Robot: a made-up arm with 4 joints.
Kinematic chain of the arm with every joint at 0, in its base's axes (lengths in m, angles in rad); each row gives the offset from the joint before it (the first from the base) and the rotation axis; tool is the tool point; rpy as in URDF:
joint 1: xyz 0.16 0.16 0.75 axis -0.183 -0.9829 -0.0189
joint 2: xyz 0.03 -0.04 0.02 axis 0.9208 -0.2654 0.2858
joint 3: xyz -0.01 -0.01 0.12 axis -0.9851 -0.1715 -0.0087
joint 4: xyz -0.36 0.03 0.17 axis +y
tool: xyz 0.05 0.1 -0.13 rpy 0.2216 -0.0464 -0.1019
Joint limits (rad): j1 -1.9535..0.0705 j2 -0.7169..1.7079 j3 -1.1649..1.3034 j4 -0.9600..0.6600
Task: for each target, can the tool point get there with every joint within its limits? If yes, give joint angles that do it. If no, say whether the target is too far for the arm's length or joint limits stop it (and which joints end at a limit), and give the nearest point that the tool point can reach.
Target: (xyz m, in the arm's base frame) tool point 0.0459 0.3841 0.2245
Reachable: no: joint limits stop it (at a limit: joint 1, joint 2, joint 3, joint 4) | nearest point -0.1302 0.1772 0.5456 | short by 0.421 m
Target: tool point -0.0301 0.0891 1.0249
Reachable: yes | joints -1.2246 1.1415 0.9089 0.4042
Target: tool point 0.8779 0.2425 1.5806
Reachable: no: too far | nearest point 0.4715 0.1786 1.1139 | short by 0.622 m
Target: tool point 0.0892 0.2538 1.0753
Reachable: yes | joints -1.0955 -0.4084 0.4181 0.3123
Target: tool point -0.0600 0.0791 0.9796
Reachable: yes | joints -0.9608 1.2014 0.7236 0.1999
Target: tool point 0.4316 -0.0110 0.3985
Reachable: no: joint limits stop it (at a limit: joint 1, joint 3, joint 4) | nearest point 0.5252 -0.0175 0.7382 | short by 0.352 m
